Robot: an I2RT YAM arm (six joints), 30 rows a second.
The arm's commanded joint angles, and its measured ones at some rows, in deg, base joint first. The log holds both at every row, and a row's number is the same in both.
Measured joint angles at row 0: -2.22, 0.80, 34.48, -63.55, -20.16, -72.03
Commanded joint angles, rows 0 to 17: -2.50, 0.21, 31.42, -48.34, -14.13, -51.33; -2.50, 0.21, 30.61, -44.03, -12.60, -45.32; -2.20, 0.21, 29.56, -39.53, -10.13, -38.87; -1.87, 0.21, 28.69, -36.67, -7.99, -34.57; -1.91, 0.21, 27.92, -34.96, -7.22, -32.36; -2.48, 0.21, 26.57, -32.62, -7.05, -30.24; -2.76, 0.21, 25.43, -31.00, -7.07, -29.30; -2.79, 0.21, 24.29, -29.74, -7.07, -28.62; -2.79, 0.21, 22.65, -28.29, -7.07, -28.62; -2.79, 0.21, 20.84, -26.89, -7.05, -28.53; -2.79, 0.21, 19.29, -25.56, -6.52, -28.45; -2.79, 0.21, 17.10, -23.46, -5.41, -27.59; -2.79, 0.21, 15.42, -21.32, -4.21, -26.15; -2.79, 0.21, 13.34, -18.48, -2.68, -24.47; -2.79, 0.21, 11.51, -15.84, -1.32, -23.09; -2.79, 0.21, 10.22, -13.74, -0.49, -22.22; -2.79, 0.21, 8.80, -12.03, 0.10, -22.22; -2.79, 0.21, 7.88, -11.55, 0.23, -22.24
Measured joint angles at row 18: -2.55, 0.69, 11.46, -14.63, -3.81, -26.74
